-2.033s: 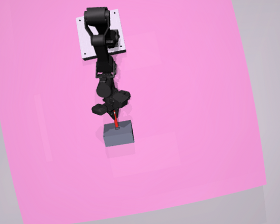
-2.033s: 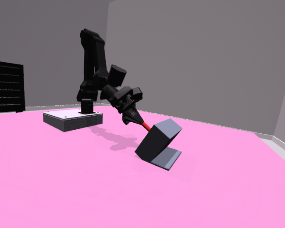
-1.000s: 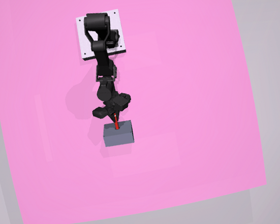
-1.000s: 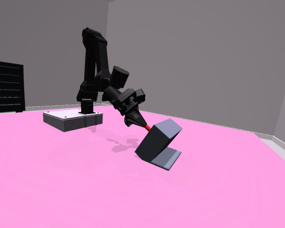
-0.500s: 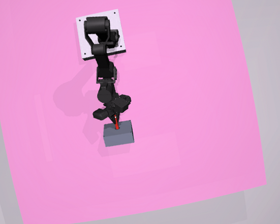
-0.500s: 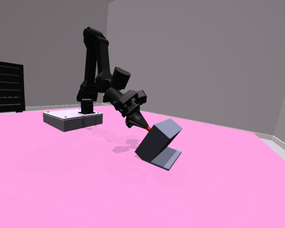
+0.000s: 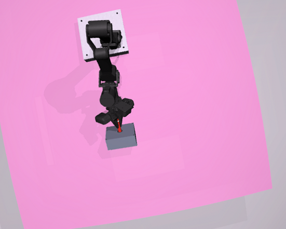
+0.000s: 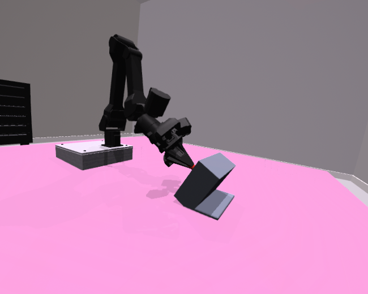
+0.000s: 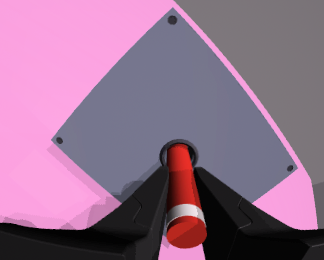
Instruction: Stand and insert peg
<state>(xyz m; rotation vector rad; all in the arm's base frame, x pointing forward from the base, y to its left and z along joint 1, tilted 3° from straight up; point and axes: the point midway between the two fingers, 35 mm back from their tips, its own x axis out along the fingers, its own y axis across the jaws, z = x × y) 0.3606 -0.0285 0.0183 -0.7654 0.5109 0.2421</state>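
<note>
The sloped panel lies 40 mm ahead of my gripper tip and 20 mm below it. Also, from my gripper tip: grey foot 70 mm below, 70 mm ahead; then red peg 10 mm behind, 10 mm above.
</note>
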